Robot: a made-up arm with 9 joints. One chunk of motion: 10 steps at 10 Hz.
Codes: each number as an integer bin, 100 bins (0 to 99) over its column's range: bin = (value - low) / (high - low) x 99, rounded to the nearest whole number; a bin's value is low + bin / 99 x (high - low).
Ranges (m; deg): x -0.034..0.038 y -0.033..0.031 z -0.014..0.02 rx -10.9..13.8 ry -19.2..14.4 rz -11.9..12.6
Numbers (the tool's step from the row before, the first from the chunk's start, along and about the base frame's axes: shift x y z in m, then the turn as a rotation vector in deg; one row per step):
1: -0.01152 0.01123 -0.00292 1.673 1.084 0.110
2: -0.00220 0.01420 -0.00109 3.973 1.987 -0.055
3: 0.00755 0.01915 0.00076 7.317 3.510 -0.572
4: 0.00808 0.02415 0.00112 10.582 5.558 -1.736
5: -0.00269 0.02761 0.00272 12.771 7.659 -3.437
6: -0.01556 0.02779 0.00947 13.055 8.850 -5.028
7: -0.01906 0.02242 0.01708 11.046 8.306 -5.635
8: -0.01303 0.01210 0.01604 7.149 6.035 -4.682
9: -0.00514 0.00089 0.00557 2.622 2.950 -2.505
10: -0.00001 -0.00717 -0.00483 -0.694 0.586 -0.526
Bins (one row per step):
1: 31 68 32 50 60 49
2: 44 73 38 60 62 48
3: 57 81 43 73 67 46
4: 58 88 44 86 73 41
5: 43 94 49 95 79 34
6: 25 94 68 96 83 28
7: 21 86 90 88 81 25
8: 29 70 87 72 74 29
9: 40 52 57 54 65 38
10: 47 40 27 41 58 46

